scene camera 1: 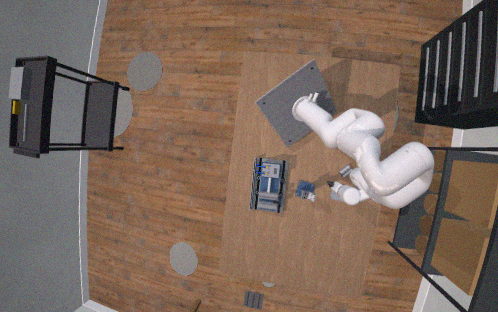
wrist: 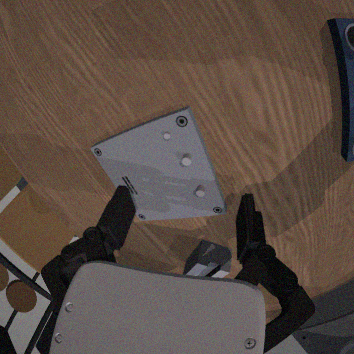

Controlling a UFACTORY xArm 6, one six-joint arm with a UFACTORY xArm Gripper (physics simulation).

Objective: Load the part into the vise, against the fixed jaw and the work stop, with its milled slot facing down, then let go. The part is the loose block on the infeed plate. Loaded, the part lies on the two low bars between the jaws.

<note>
In view: my gripper (wrist: 183, 202), a part (wrist: 208, 258) and an infeed plate (wrist: 167, 187).
</note>
